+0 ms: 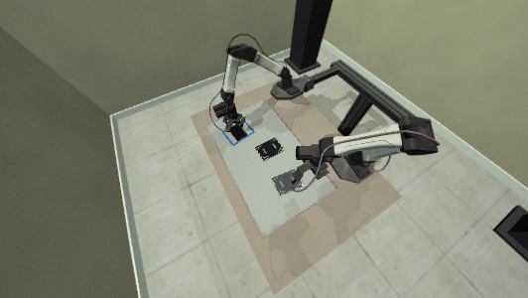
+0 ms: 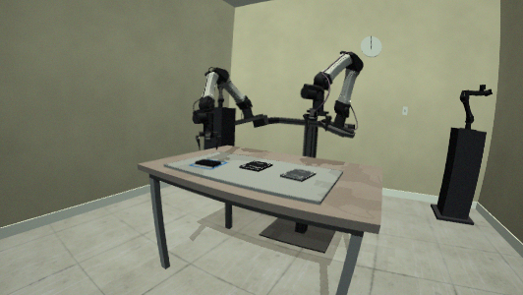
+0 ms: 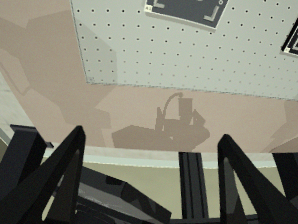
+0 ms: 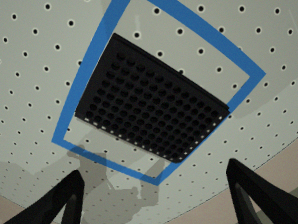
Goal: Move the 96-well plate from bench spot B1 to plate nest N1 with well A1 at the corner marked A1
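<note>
My right gripper is now 80 mm above the black 96-well plate. From my right hand the other things lie so: grey nest 110 mm behind, 500 mm to the left, 80 mm below; then A1 label 180 mm behind, 560 mm to the left, 80 mm below.
</note>
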